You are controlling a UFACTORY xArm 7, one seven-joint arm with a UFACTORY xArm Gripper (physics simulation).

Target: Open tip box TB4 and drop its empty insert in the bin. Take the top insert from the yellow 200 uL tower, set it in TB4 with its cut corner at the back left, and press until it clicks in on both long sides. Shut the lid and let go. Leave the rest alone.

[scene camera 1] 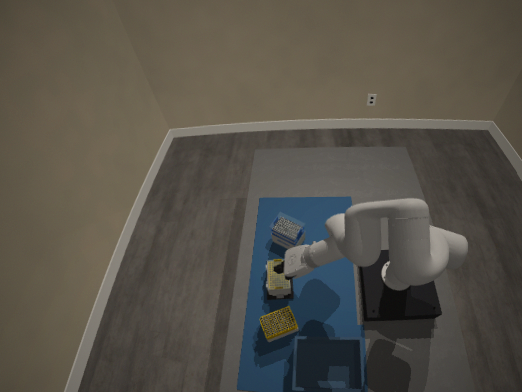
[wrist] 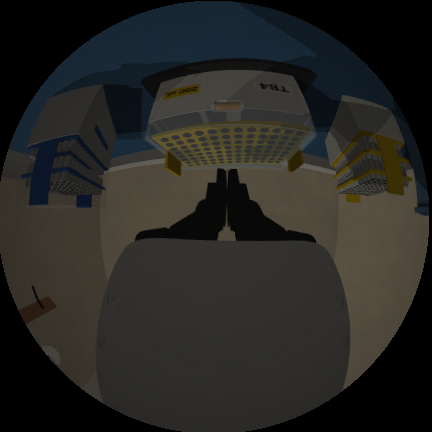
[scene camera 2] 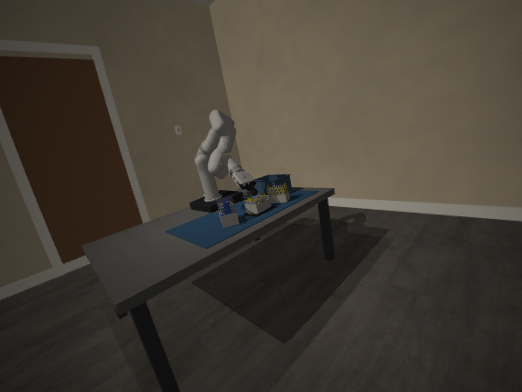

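Tip box TB4 [scene camera 1: 279, 285] [scene camera 2: 257, 205] [wrist: 227, 90] is white, with a "200 uL" label and an orange latch. Its clear lid looks shut over a yellow insert [wrist: 225, 142] whose holes look empty. My gripper [scene camera 1: 278, 269] [scene camera 2: 253, 191] [wrist: 225, 182] is shut and empty. Its fingertips are over the box's top in scene camera 1; whether they touch the lid is unclear. The yellow tower [scene camera 1: 278, 324] [scene camera 2: 278, 193] [wrist: 391, 170] stands beside TB4, with stacked, tip-filled inserts. The bin [scene camera 1: 327, 339] [scene camera 2: 281, 178] is dark blue, beyond the yellow tower. The cut corners cannot be made out.
A blue tower [scene camera 1: 287, 228] [scene camera 2: 229, 215] [wrist: 42, 172] of tip inserts stands on TB4's other side. TB4 sits on a black base [wrist: 230, 64]. The boxes stand on a blue mat [scene camera 1: 305, 206] [scene camera 2: 200, 230] on a grey table [scene camera 1: 325, 170] [scene camera 2: 130, 260].
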